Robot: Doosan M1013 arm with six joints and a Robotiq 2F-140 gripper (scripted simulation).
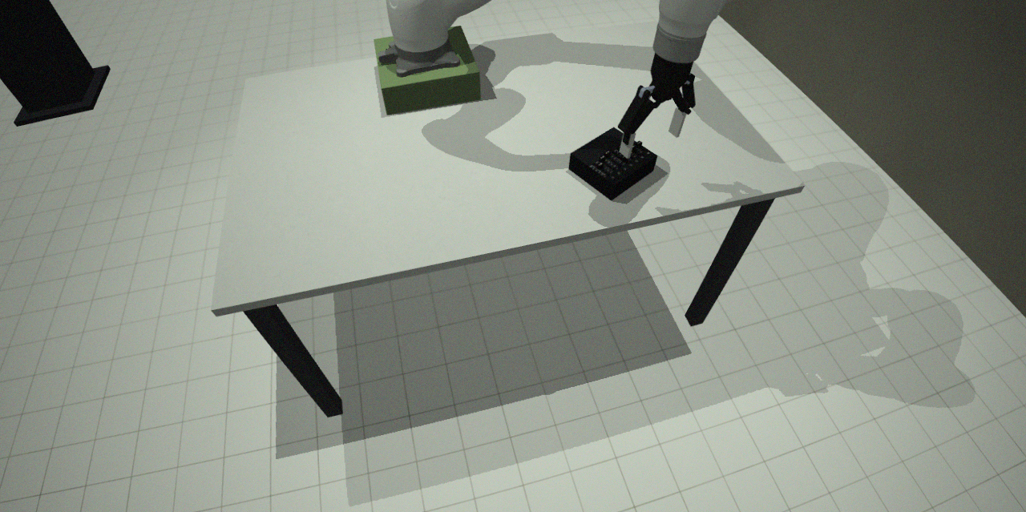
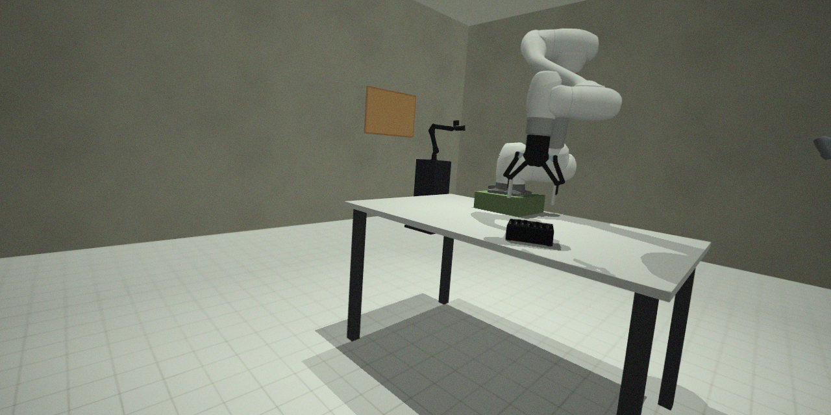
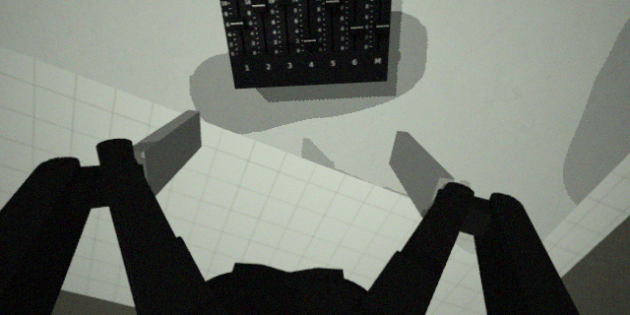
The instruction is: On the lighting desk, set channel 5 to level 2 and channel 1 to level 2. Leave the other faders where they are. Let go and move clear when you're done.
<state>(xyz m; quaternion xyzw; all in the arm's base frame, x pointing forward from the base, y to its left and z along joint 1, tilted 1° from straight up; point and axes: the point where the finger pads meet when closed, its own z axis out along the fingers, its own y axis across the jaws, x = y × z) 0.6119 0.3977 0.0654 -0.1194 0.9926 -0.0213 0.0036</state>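
My hand is 100 mm above the channel 1 fader cap, 80 mm to the left of it and 50 mm past it. From my hand the other things lie so: channel 5 fader cap: 100 mm below, 100 mm behind, 10 mm to the right; then channel 6 fader cap: 100 mm below, 90 mm behind, 20 mm to the left; then channel 4 fader cap: 100 mm below, 60 mm behind, 20 mm to the right.
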